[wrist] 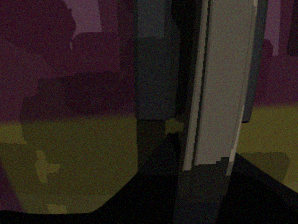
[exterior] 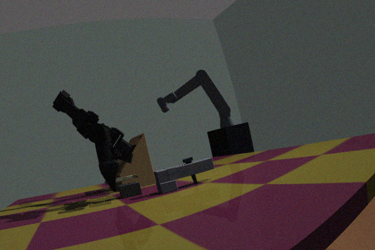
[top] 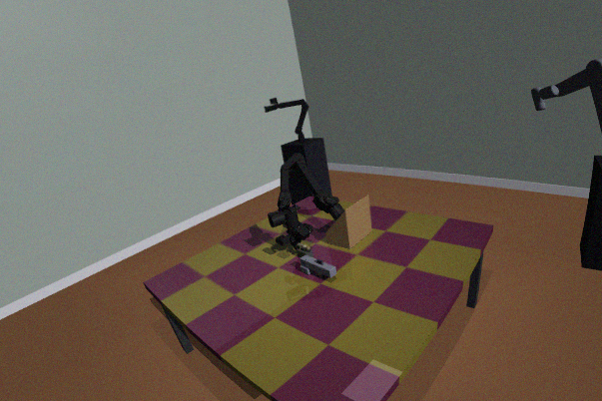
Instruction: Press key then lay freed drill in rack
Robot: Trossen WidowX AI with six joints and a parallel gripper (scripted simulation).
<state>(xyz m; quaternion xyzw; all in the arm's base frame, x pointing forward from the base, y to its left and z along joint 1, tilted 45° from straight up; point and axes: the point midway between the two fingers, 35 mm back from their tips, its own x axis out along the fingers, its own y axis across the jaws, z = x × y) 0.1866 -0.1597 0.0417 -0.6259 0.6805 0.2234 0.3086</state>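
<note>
The dark box lies 1 cm ahead of my gripper tip, 5 cm to the left of it and 1 cm below it. The rest, counted from my gripper tip: dark key 11 cm ahead, 23 cm to the left, 3 cm above.
</note>
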